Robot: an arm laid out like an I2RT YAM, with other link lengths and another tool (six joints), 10 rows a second.
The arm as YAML. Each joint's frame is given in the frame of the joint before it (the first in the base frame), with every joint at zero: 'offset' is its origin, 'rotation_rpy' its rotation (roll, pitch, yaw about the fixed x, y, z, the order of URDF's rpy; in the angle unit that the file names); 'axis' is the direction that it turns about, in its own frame. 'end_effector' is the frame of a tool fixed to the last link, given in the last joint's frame.
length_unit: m
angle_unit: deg
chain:
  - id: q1
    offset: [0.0, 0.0, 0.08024]
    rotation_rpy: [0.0, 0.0, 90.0]
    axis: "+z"
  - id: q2
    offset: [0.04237, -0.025, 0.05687]
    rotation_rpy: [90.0, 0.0, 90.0]
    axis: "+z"
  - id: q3
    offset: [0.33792, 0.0, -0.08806]
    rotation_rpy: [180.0, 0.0, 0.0]
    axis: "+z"
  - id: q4
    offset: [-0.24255, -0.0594, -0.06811]
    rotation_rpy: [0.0, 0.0, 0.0]
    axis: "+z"
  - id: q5
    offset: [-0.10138, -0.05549, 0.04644]
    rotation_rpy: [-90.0, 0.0, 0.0]
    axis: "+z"
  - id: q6
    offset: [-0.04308, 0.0, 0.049]
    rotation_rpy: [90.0, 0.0, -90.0]
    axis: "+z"
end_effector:
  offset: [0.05, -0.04, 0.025]
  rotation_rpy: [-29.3, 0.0, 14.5]
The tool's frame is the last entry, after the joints.
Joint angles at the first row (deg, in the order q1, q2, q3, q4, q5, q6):
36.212 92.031 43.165 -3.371 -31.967 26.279
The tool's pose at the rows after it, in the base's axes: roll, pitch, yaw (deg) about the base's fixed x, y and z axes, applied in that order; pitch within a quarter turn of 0, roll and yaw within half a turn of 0; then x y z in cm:
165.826, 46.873, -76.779, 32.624, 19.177, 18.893
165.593, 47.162, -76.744, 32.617, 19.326, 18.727
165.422, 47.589, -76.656, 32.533, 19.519, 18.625
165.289, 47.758, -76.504, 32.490, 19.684, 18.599
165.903, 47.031, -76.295, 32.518, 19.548, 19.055
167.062, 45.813, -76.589, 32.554, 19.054, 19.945
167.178, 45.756, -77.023, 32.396, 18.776, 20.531
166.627, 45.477, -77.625, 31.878, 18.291, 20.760
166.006, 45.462, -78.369, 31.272, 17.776, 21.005
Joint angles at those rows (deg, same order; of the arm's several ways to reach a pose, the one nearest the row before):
36.445 92.500 42.901 -2.292 -32.995 26.994
36.563 92.804 42.775 -1.806 -33.307 27.153
36.805 92.945 42.561 -1.194 -33.634 27.505
37.002 93.051 42.608 -1.099 -33.816 27.598
36.994 92.451 43.205 -2.423 -33.018 27.199
36.760 91.089 44.006 -4.451 -31.334 26.979
36.650 89.980 44.384 -5.726 -31.015 27.290
36.564 88.635 43.958 -7.090 -30.861 27.329
36.492 87.081 43.358 -8.277 -30.851 27.660

